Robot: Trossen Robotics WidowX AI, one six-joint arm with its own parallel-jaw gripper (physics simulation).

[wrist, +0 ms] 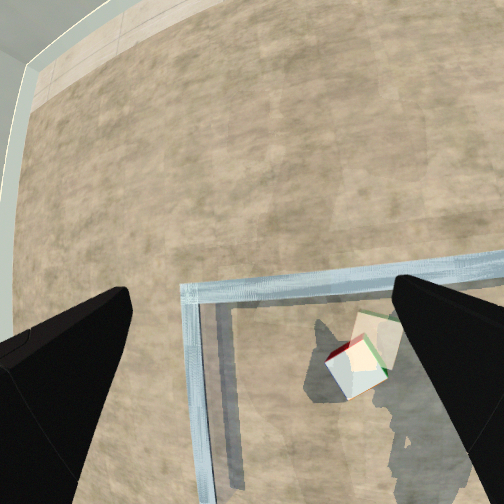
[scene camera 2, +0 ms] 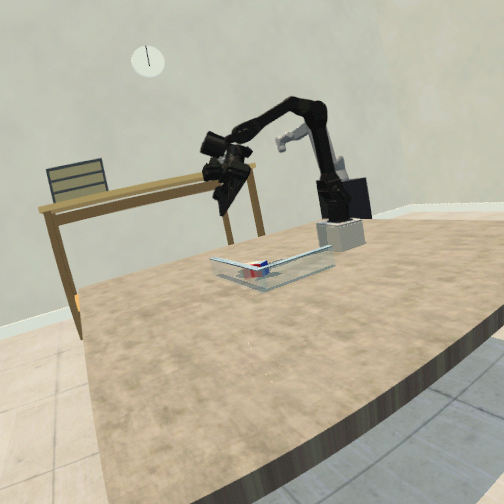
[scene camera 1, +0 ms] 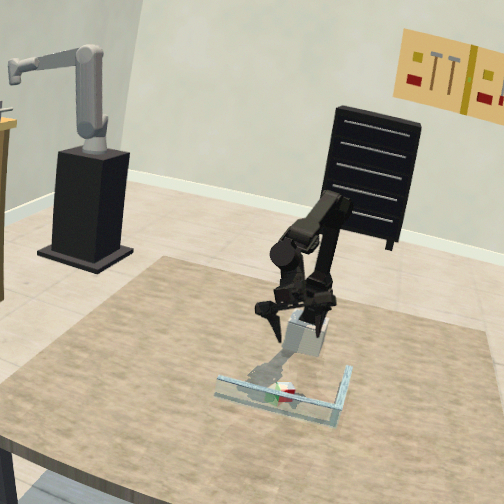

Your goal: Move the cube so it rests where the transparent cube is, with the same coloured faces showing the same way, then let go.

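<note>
The cube (wrist: 357, 367) is small, with white, red and green faces. It lies inside a low glass-walled tray (scene camera 1: 285, 394) on the table, and also shows in scene camera 2 (scene camera 2: 259, 267). A paler transparent cube (wrist: 381, 338) overlaps it on its far right side. My gripper (scene camera 1: 291, 318) hangs open and empty well above the tray, fingers pointing down. In the wrist view the two dark fingers frame the tray corner, with the cube between them, nearer the right finger. In scene camera 2 the gripper (scene camera 2: 226, 190) is high above the table.
The arm's grey base block (scene camera 1: 306, 338) stands just behind the tray. A dark slatted panel (scene camera 1: 372, 176) and a second arm on a black pedestal (scene camera 1: 88, 200) stand off the table. A wooden table (scene camera 2: 150, 190) stands behind.
</note>
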